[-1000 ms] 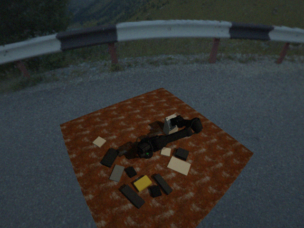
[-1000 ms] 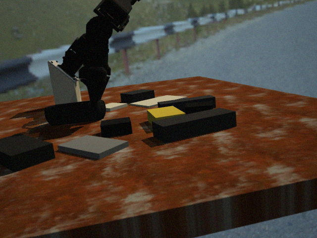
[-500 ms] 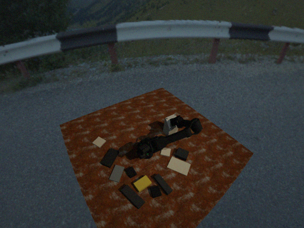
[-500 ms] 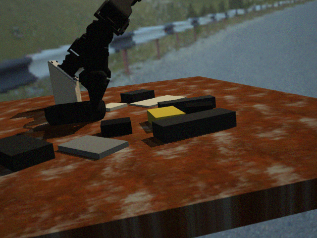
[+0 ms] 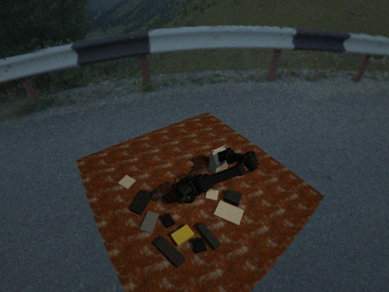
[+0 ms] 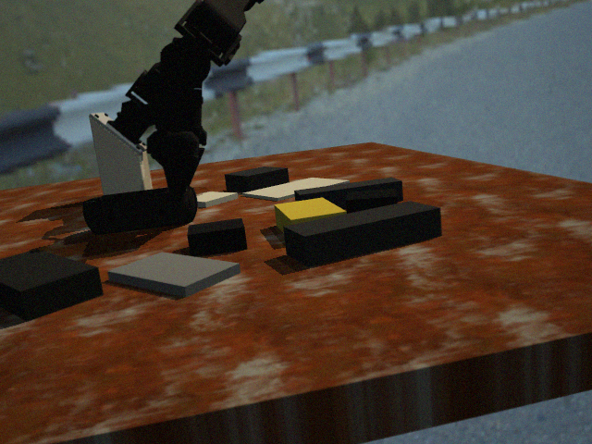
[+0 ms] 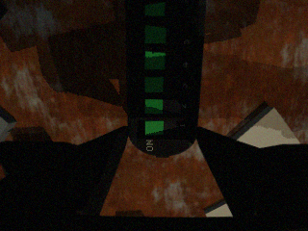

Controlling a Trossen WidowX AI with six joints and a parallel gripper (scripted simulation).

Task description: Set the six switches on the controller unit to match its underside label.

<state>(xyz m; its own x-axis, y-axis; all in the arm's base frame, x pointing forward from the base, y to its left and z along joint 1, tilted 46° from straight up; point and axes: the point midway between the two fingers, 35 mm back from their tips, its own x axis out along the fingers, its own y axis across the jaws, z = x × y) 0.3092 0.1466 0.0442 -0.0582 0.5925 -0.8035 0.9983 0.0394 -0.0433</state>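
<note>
Right now my gripper tip is 14 cm past the cream tile, 3 cm to the right of it and 3 cm above it. From my gripper tip the other things lie so: cream plate 18 cm to the left, 16 cm behind, 3 cm below; grey plate 26 cm ahead, 3 cm below, 2 cm to the left; yellow block 17 cm to the left, 14 cm ahead, 2 cm below.
</note>
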